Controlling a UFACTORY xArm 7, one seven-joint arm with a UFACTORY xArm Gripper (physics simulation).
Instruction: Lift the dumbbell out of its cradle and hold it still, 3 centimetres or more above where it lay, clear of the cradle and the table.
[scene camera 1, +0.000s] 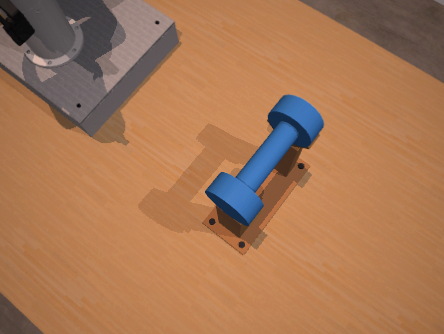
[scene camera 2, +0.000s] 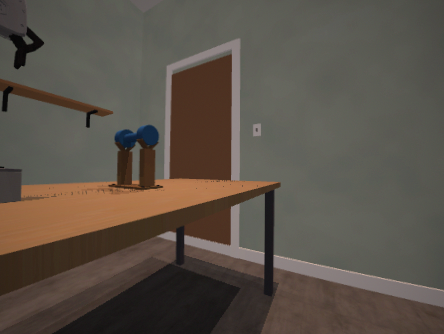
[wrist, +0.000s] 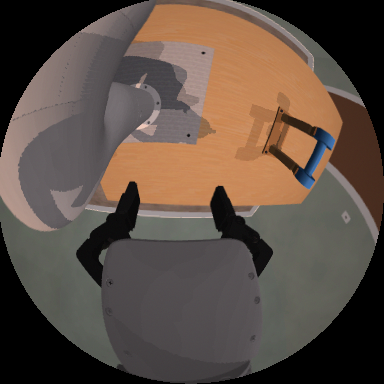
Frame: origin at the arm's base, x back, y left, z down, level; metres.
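Seen in the pictures: gripper, fingertip midpoint: (scene camera 1: 5, 22) (wrist: 175, 192); arm's base at its link origin: (scene camera 1: 54, 42) (wrist: 136, 106).
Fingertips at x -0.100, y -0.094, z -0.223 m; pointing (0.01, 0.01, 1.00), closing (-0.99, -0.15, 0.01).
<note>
Offsets run from my fingertips to a thing's middle. Level surfaces: height alone.
A blue dumbbell @(dz +0.092, dx -0.420, dy +0.022 m) (scene camera 1: 267, 157) (scene camera 2: 132, 137) (wrist: 316, 157) with two thick round heads rests across the two upright posts of a brown wooden cradle @(dz +0.207, dx -0.420, dy +0.022 m) (scene camera 1: 226, 233) (scene camera 2: 147, 167) (wrist: 284, 161). The cradle's base plate lies on the table @(dz +0.303 m) (scene camera 1: 350, 260) (scene camera 2: 100, 212) (wrist: 235, 175). My gripper (wrist: 175, 192) is open and empty, its black fingers wide apart. In the wrist view the dumbbell is well off to the right of the fingers. In scene view 2 a black finger (scene camera 2: 20, 57) shows at the upper left, higher than the dumbbell and well apart from it. The other finger is hard to make out there.
The arm's grey mounting block (scene camera 1: 127, 82) (scene camera 2: 10, 185) (wrist: 197, 75) stands on the table, to the upper left of the cradle in scene view 1. The arm (wrist: 60, 125) fills the left of the wrist view. A wall shelf (scene camera 2: 60, 100) and a brown door (scene camera 2: 200, 115) are in the background.
</note>
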